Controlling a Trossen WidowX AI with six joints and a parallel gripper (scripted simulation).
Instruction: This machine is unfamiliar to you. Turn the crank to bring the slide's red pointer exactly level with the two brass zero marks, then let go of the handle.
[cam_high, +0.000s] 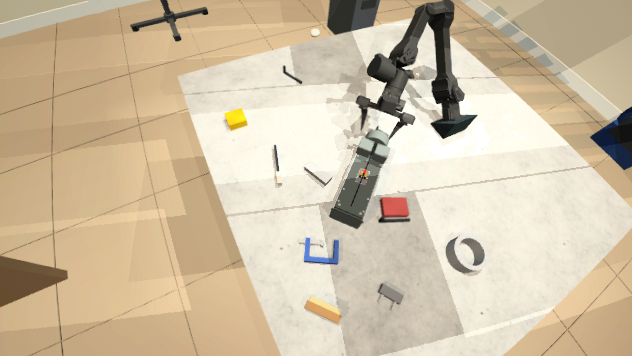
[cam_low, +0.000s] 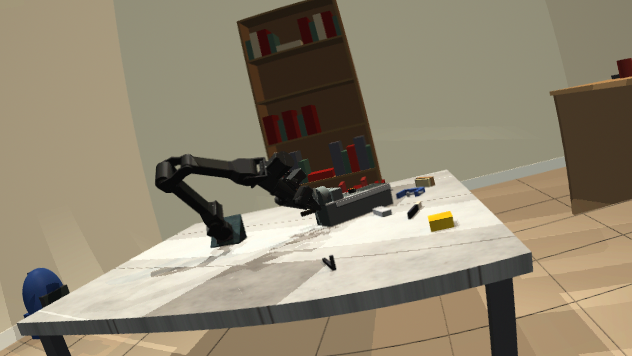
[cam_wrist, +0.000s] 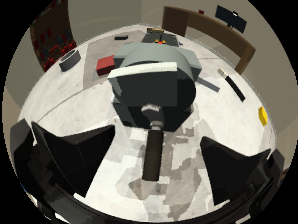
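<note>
Right now the crank handle is 2 cm behind my gripper tip and 1 cm to the right of it. Also, from my gripper tip: grey block 21 cm ahead, 6 cm below; then red pointer 12 cm ahead, 10 cm to the left, 2 cm above; then red block 21 cm to the left, 8 cm ahead, 5 cm below.
</note>
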